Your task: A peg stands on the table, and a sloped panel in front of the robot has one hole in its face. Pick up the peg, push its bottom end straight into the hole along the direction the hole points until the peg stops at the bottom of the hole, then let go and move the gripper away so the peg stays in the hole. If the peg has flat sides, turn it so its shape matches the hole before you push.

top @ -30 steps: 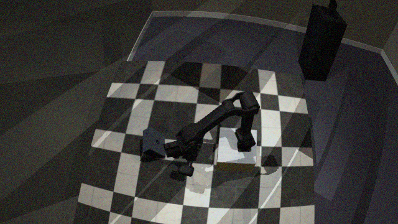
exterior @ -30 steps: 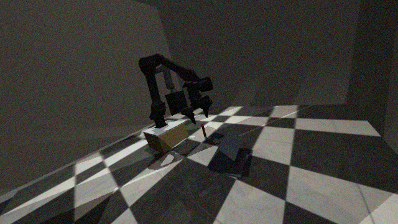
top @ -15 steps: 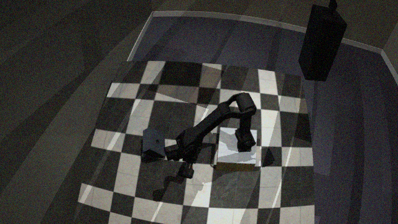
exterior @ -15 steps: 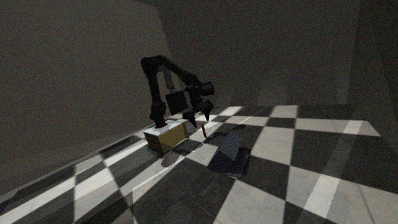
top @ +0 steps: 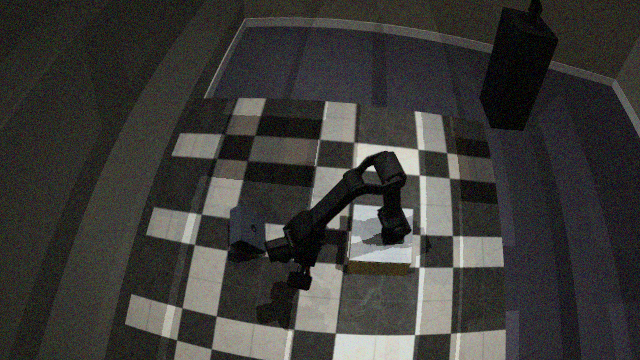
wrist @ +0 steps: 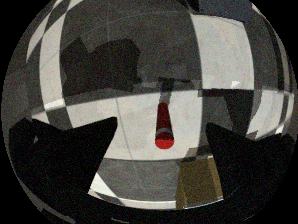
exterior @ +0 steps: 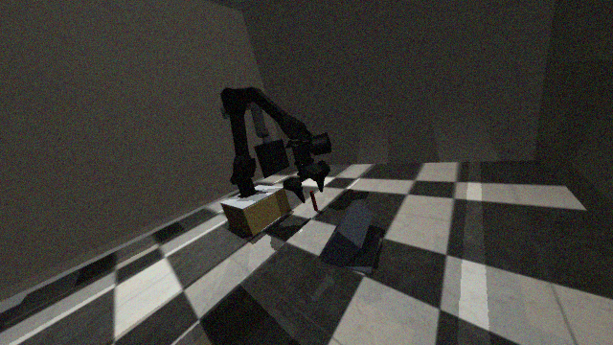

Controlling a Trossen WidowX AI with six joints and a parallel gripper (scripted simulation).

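My gripper tip is now right at the red peg. Round my gripper tip: dark sloped panel: 19 cm ahead, 14 cm to the right, 1 cm below.
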